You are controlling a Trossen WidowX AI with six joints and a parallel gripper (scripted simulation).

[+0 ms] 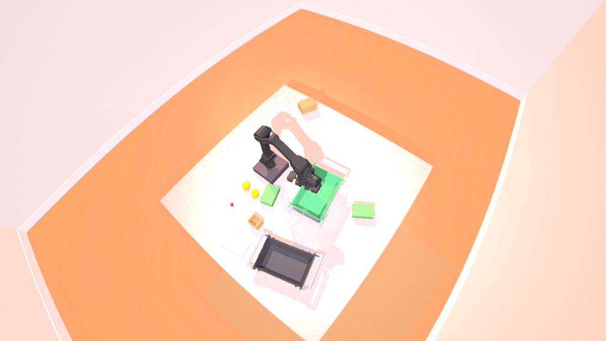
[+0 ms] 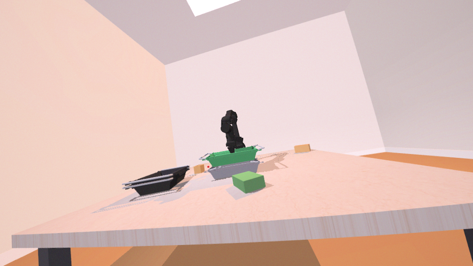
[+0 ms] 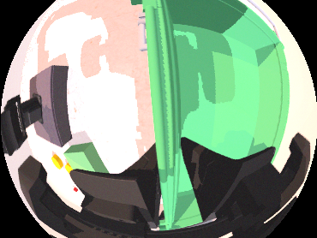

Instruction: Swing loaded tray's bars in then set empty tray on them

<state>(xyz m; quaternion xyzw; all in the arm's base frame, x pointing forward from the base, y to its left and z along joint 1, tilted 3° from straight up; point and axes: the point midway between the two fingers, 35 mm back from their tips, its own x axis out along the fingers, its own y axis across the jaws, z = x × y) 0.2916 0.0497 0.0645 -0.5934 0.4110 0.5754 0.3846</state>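
My gripper tip is now 7 cm short of the green tray, 3 cm to the right of it and 3 cm below it. From my gripper tip the other things lie so: red block (38 cm to the right, 24 cm behind, 8 cm below).
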